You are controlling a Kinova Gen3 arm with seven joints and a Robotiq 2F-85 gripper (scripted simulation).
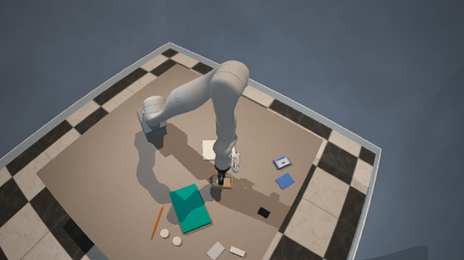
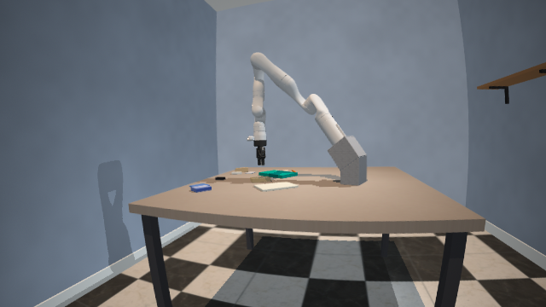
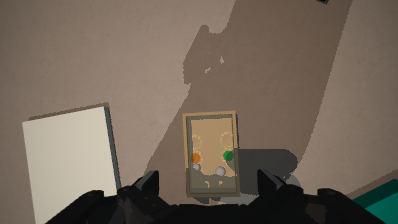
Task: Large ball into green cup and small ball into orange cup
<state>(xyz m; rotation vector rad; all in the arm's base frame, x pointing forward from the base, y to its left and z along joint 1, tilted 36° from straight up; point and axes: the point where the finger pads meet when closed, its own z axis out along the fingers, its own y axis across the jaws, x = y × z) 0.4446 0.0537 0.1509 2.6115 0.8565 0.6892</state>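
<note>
Right now the covered wooden puzzle is 9 cm below my hand and 1 cm ahead of it. Also, from my hand: teal book: 22 cm to the right, 9 cm below, 4 cm behind; then cream pad: 16 cm to the left, 13 cm behind, 9 cm below; then black block: 28 cm ahead, 9 cm below, 1 cm to the right.
</note>
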